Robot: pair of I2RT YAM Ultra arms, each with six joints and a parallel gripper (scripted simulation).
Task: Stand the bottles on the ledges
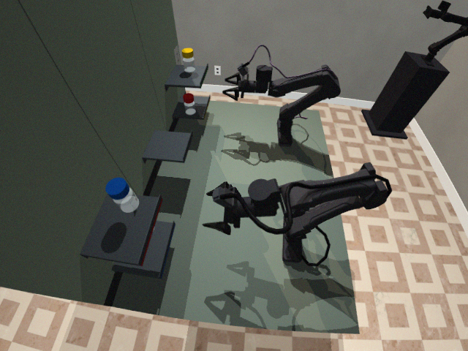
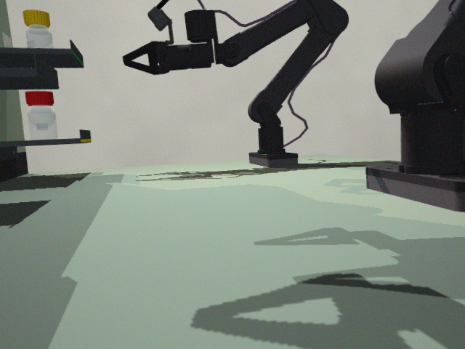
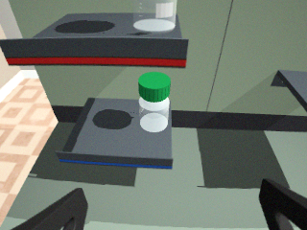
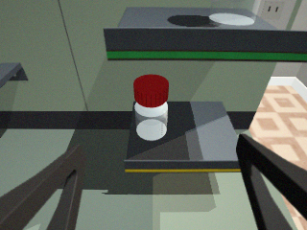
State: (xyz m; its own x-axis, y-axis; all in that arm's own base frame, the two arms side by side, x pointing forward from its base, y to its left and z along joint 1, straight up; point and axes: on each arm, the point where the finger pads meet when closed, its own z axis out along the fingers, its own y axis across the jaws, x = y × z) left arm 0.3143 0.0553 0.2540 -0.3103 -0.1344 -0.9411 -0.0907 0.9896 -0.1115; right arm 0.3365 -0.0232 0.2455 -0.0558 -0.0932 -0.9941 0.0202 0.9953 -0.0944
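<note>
Right now my left hand is 24 cm short of the green-capped bottle, 14 cm above it and 2 cm to the right of it. The rest, counted from my left hand: blue-capped bottle (23 cm ahead, 6 cm above, 2 cm to the left); then red-capped bottle (66 cm to the right, 21 cm ahead, 14 cm below); then yellow-capped bottle (76 cm to the right, 22 cm ahead, 6 cm above).
My right gripper is now 200 mm short of the yellow-capped bottle, 100 mm to the left of it and 70 mm below it. The rest, counted from my right hand: blue-capped bottle: 210 mm ahead, 680 mm to the left, 70 mm above; red-capped bottle: 190 mm ahead, 130 mm below; green-capped bottle: 220 mm ahead, 680 mm to the left, 130 mm below.
</note>
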